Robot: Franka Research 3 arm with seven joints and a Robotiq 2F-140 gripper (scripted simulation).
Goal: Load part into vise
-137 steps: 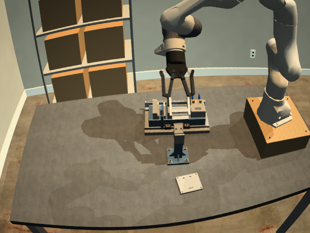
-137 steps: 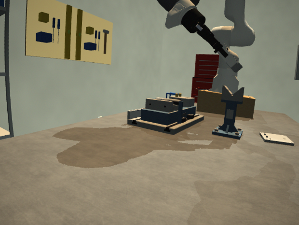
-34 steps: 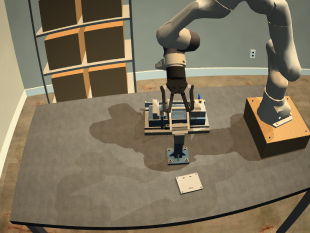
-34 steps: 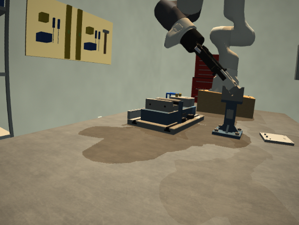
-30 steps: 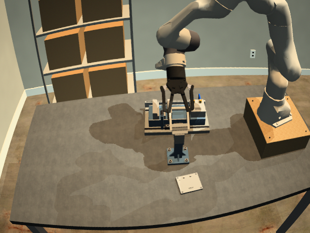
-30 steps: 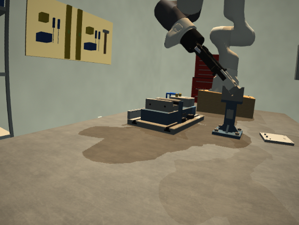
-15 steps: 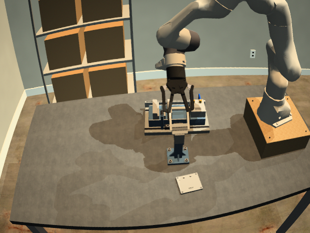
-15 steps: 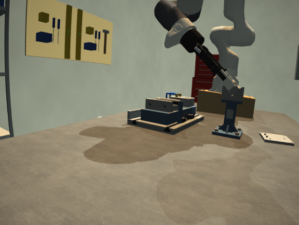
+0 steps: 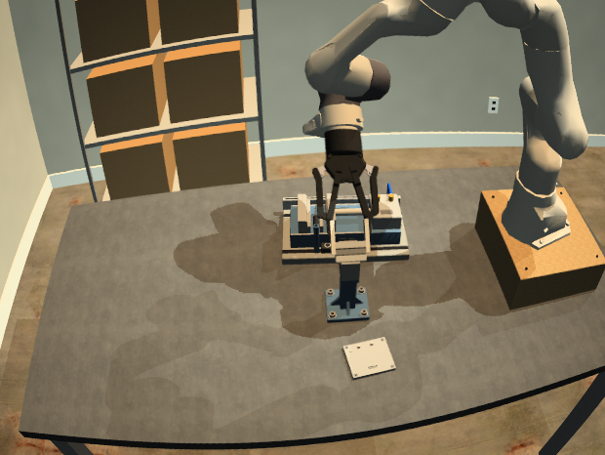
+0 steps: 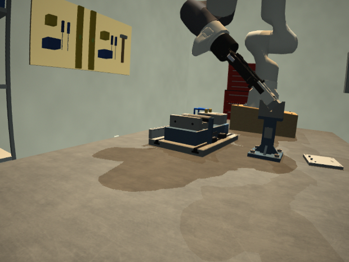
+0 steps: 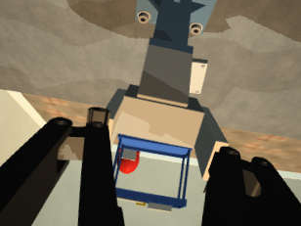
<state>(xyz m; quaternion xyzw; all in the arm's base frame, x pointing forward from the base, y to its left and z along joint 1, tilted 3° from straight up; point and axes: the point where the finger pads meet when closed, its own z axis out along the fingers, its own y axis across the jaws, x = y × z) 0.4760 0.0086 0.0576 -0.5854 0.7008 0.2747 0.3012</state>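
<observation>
The part is 2 cm to the left of my hand and 1 cm below it. Also, from my hand: moving jaw (1 cm behind, 21 cm to the right, 10 cm below); then work stop rod (3 cm ahead, 17 cm to the right, 9 cm below); then cylinder rod (6 cm behind, 20 cm to the right, 10 cm below).
</observation>
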